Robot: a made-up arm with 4 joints. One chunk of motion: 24 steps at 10 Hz.
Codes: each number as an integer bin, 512 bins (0 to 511) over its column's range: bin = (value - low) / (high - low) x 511, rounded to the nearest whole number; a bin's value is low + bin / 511 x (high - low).
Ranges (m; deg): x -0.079..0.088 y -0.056..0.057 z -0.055..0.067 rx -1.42..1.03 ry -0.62..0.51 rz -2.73..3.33
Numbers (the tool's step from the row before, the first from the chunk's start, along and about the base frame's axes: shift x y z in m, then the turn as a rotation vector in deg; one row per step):
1: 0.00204 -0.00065 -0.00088 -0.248 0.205 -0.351
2: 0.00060 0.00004 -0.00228 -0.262 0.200 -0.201
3: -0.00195 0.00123 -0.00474 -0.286 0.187 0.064
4: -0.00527 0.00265 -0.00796 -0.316 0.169 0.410
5: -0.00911 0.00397 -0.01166 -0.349 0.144 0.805
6: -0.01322 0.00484 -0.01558 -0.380 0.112 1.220
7: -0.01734 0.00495 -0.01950 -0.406 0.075 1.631
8: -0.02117 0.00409 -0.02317 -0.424 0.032 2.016
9: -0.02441 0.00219 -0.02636 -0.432 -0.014 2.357
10: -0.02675 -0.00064 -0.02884 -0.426 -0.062 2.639
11: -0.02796 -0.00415 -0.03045 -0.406 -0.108 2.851
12: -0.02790 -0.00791 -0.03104 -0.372 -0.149 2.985
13: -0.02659 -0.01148 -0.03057 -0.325 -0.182 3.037
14: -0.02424 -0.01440 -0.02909 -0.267 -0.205 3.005
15: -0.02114 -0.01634 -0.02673 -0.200 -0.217 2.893
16: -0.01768 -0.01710 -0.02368 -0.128 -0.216 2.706
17: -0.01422 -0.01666 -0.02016 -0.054 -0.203 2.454
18: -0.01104 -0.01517 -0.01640 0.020 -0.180 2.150
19: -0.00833 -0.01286 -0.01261 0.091 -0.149 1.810
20: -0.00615 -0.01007 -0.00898 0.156 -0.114 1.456
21: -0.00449 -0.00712 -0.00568 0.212 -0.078 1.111
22: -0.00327 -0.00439 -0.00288 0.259 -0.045 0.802
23: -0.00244 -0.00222 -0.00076 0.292 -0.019 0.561
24: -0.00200 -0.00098 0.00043 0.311 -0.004 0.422
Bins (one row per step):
1: 248 250 227 244 373 201
2: 244 253 221 242 371 213
3: 236 259 211 237 365 236
4: 226 265 197 230 357 265
5: 214 271 182 223 345 298
6: 201 275 165 217 331 333
7: 189 276 149 211 314 368
8: 177 272 133 208 295 400
9: 167 263 120 206 274 429
10: 160 250 110 207 252 453
11: 156 234 103 211 232 471
12: 156 217 100 219 213 482
13: 160 201 102 228 198 486
14: 168 188 109 240 188 484
15: 177 179 118 254 182 474
16: 188 176 131 269 183 458
17: 198 178 146 285 189 437
18: 208 185 162 300 199 411
19: 216 195 178 315 213 383
20: 223 208 193 329 229 353
21: 228 221 207 340 245 324
22: 232 233 218 350 260 298
23: 234 243 227 357 272 278
24: 236 249 232 361 279 266

